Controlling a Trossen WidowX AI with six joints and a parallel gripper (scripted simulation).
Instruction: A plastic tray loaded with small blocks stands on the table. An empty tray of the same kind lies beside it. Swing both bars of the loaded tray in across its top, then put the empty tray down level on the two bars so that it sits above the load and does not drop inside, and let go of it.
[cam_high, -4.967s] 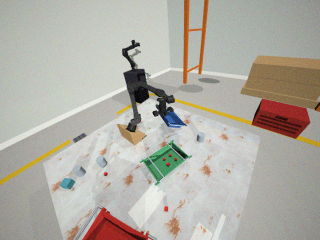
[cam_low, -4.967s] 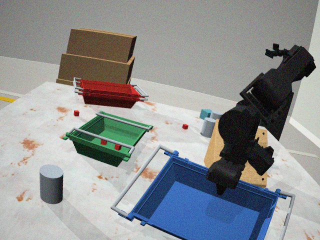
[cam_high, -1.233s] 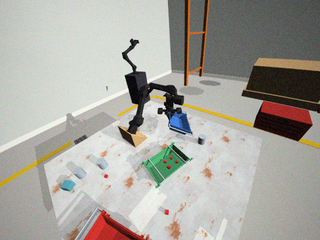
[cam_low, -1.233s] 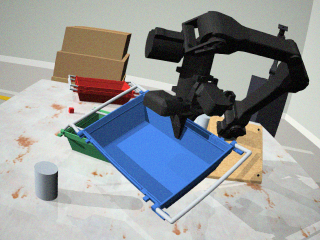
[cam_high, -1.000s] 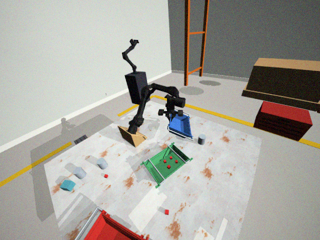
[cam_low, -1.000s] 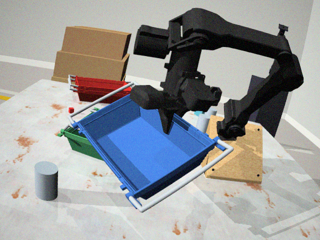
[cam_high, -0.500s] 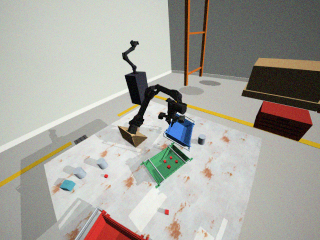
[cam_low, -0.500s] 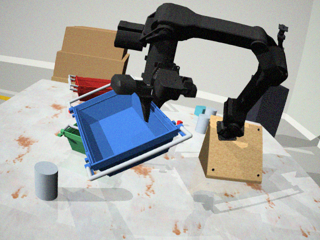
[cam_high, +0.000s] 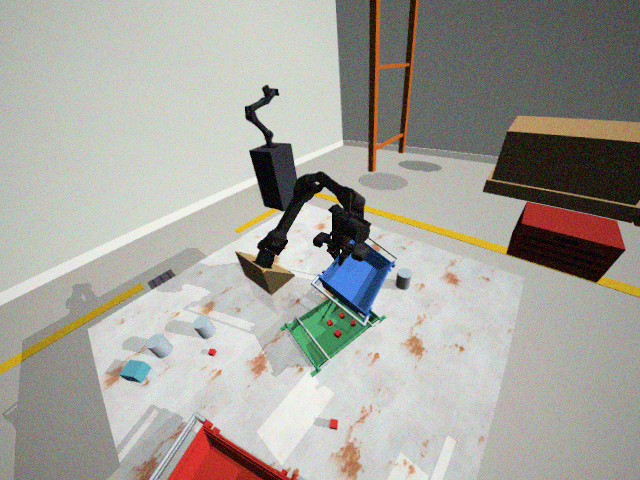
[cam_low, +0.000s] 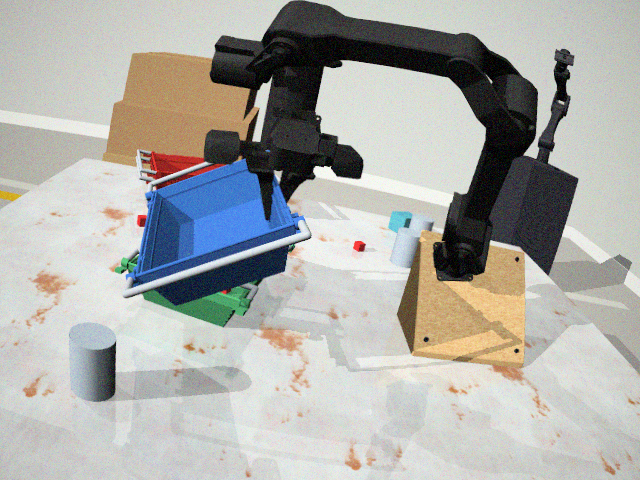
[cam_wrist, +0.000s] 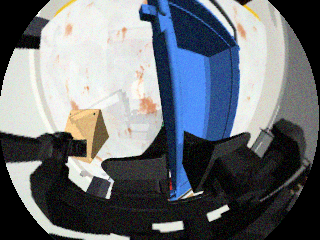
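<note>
The blue tray is 80 mm ahead of my gripper tip. From my gripper tip the other things lie so: teal block 430 mm behind, 630 mm to the right, 150 mm below.
</note>
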